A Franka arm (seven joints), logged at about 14 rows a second.
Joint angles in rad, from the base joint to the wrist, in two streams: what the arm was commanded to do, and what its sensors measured. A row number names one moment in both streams.
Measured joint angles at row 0: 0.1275, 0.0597, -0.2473, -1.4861, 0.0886, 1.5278, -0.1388
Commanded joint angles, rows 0 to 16: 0.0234, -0.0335, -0.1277, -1.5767, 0.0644, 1.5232, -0.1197; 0.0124, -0.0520, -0.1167, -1.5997, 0.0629, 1.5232, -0.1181; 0.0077, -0.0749, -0.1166, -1.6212, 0.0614, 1.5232, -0.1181; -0.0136, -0.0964, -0.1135, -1.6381, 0.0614, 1.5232, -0.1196; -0.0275, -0.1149, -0.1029, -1.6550, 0.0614, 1.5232, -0.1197; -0.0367, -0.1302, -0.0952, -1.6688, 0.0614, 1.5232, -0.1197; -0.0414, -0.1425, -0.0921, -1.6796, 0.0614, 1.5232, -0.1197; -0.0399, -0.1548, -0.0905, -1.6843, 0.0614, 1.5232, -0.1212; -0.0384, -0.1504, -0.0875, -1.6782, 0.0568, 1.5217, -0.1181; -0.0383, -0.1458, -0.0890, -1.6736, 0.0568, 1.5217, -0.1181; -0.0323, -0.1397, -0.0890, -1.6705, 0.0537, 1.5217, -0.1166; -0.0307, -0.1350, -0.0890, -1.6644, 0.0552, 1.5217, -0.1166; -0.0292, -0.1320, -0.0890, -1.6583, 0.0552, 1.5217, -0.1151; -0.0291, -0.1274, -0.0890, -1.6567, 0.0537, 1.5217, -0.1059; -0.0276, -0.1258, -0.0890, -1.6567, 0.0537, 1.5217, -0.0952; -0.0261, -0.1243, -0.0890, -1.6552, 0.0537, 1.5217, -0.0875; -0.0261, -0.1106, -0.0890, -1.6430, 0.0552, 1.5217, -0.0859
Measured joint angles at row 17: -0.0286, -0.1223, -0.0957, -1.6562, 0.0769, 1.5219, -0.1150
